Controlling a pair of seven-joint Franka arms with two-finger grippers.
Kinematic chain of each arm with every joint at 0, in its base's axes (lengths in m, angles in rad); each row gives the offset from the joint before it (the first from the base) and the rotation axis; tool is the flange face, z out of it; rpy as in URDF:
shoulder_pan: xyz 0 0 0.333 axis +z
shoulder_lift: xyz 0 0 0 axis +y
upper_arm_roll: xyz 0 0 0.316 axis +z
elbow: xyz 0.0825 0 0 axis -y
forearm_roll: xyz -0.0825 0 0.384 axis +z
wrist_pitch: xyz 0 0 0 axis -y
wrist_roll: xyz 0.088 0 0 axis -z
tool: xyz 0 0 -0.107 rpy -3.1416 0 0
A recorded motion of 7 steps. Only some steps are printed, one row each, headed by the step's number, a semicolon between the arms.
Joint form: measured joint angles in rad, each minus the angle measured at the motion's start. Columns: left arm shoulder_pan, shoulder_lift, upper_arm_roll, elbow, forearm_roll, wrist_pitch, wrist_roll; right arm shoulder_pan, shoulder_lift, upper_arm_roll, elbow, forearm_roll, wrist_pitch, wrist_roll.
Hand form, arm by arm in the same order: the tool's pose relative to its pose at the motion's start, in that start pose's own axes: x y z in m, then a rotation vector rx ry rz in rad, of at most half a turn. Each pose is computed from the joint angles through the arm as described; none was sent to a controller.
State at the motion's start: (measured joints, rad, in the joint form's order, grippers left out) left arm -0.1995 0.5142 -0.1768 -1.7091 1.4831 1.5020 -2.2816; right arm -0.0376 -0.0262 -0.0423 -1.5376 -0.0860 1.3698 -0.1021
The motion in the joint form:
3: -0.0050 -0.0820 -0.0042 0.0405 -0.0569 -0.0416 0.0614; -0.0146 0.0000 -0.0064 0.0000 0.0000 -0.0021 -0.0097
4: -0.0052 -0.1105 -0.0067 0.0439 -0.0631 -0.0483 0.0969; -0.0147 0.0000 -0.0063 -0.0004 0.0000 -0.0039 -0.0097
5: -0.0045 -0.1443 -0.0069 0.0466 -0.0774 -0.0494 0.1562; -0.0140 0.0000 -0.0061 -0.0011 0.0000 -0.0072 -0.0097
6: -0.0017 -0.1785 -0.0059 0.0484 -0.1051 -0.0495 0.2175; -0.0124 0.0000 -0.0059 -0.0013 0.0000 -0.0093 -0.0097
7: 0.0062 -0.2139 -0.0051 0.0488 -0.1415 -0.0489 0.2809; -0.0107 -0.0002 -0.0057 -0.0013 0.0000 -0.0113 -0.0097
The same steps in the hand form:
3: 0.0664 0.0013 -0.0098 0.0475 -0.0254 -0.0539; -0.0015 0.0109 0.0012 0.0035 -0.0035 0.0110
4: 0.0858 -0.0004 -0.0131 0.0498 -0.0290 -0.0489; -0.0017 0.0109 0.0015 0.0038 -0.0057 0.0109
5: 0.1073 -0.0032 -0.0155 0.0530 -0.0421 -0.0243; -0.0019 0.0104 0.0021 0.0041 -0.0096 0.0100
6: 0.1275 -0.0078 -0.0162 0.0636 -0.0674 0.0038; -0.0020 0.0094 0.0022 0.0041 -0.0118 0.0082
7: 0.1469 -0.0138 -0.0141 0.0796 -0.1015 0.0341; -0.0022 0.0084 0.0022 0.0040 -0.0134 0.0063

